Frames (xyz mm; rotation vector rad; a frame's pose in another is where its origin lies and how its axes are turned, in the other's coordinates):
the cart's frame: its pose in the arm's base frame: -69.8 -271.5 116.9 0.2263 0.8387 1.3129
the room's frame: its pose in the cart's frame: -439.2 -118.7 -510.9 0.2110 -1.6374 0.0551
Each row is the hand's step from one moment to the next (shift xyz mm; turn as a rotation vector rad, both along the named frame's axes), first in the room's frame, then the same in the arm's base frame.
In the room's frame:
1: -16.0 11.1 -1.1 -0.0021 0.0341 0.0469
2: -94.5 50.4 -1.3 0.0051 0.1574 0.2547
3: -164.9 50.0 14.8 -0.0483 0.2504 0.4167
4: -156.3 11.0 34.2 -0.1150 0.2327 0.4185
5: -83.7 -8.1 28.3 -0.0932 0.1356 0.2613
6: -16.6 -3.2 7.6 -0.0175 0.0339 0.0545
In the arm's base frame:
1: -19.3 -0.7 -2.8 -0.0224 -0.0407 0.0348
2: -103.2 -11.4 -26.3 -0.0904 -0.2215 0.1802
3: -153.1 -42.0 -68.5 -0.1842 -0.3754 0.2526
4: -119.1 -64.7 -85.7 -0.2203 -0.3940 0.1968
5: -53.6 -46.4 -53.3 -0.1464 -0.2520 0.1020
6: -9.4 -11.4 -11.2 -0.0330 -0.0513 0.0265

